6 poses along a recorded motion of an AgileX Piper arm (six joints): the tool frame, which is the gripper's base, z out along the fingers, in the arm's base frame.
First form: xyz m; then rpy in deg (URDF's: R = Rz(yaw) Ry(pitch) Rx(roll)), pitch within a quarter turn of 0, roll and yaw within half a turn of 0.
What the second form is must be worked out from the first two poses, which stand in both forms.
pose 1, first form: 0.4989 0.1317 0.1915 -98.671 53.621 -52.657
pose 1, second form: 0.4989 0.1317 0.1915; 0.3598 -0.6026 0.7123; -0.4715 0.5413 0.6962; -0.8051 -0.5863 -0.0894
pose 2, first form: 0.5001 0.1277 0.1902 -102.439 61.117 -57.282
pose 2, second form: 0.5001 0.1277 0.1902; 0.2611 -0.6434 0.7196; -0.4064 0.6030 0.6865; -0.8756 -0.4717 -0.1040
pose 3, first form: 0.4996 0.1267 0.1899 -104.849 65.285 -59.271
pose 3, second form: 0.4996 0.1267 0.1899; 0.2136 -0.6690 0.7119; -0.3594 0.6238 0.6940; -0.9084 -0.4041 -0.1071
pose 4, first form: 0.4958 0.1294 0.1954 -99.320 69.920 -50.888
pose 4, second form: 0.4958 0.1294 0.1954; 0.2166 -0.7103 0.6697; -0.2664 0.6170 0.7405; -0.9392 -0.3388 -0.0556
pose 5, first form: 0.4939 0.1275 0.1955 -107.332 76.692 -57.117
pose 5, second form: 0.4939 0.1275 0.1955; 0.1250 -0.7545 0.6443; -0.1933 0.6184 0.7617; -0.9731 -0.2197 -0.0686
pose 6, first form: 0.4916 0.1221 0.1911 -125.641 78.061 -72.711
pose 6, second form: 0.4916 0.1221 0.1911; 0.0615 -0.7927 0.6065; -0.1975 0.5860 0.7859; -0.9784 -0.1681 -0.1205
